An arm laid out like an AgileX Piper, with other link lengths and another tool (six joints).
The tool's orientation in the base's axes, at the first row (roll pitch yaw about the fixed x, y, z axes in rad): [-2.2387, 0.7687, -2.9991]
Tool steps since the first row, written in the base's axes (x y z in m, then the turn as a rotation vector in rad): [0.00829, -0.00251, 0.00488, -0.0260, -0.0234, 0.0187]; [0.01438, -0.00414, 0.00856, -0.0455, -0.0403, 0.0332]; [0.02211, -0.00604, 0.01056, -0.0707, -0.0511, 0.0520]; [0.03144, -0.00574, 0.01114, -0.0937, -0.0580, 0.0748]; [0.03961, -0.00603, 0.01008, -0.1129, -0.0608, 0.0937]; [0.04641, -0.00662, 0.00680, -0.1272, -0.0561, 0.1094]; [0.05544, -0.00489, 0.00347, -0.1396, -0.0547, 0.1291]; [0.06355, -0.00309, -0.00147, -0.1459, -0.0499, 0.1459]
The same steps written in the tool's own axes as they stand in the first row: [-0.00903, -0.00074, 0.00408, 0.0079, -0.0385, -0.0056]; [-0.01576, -0.00119, 0.00689, 0.0134, -0.0671, -0.0104]; [-0.02246, -0.00013, 0.01151, 0.0194, -0.0966, -0.0246]; [-0.02953, 0.00397, 0.01606, 0.0206, -0.1247, -0.0422]; [-0.03458, 0.00806, 0.02113, 0.0214, -0.1459, -0.0589]; [-0.03707, 0.01258, 0.02667, 0.0202, -0.1580, -0.0769]; [-0.04136, 0.01974, 0.03177, 0.0152, -0.1738, -0.0934]; [-0.04388, 0.02744, 0.03704, 0.0075, -0.1828, -0.1077]
